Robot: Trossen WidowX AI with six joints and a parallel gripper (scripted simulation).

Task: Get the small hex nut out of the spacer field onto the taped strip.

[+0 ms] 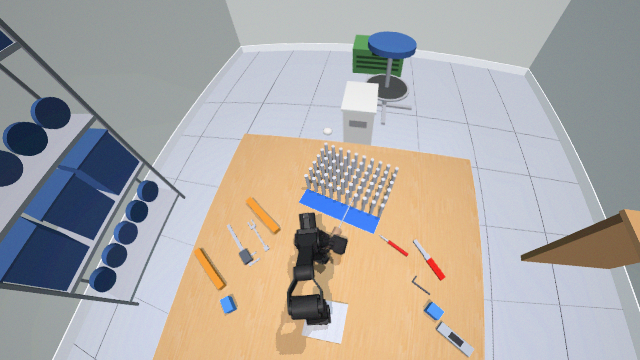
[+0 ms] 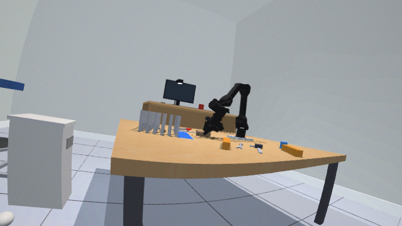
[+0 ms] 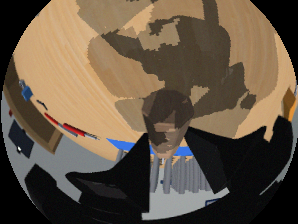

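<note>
My gripper tip is 10 cm short of the brown-handled hook tool and 3 cm to the left of it. The rest, counted from my gripper tip: red screwdriver: 1 cm ahead, 23 cm to the right, 1 cm below; blue taped strip: 14 cm ahead, 2 cm below; small wrench: 3 cm behind, 33 cm to the left, 1 cm below.
</note>
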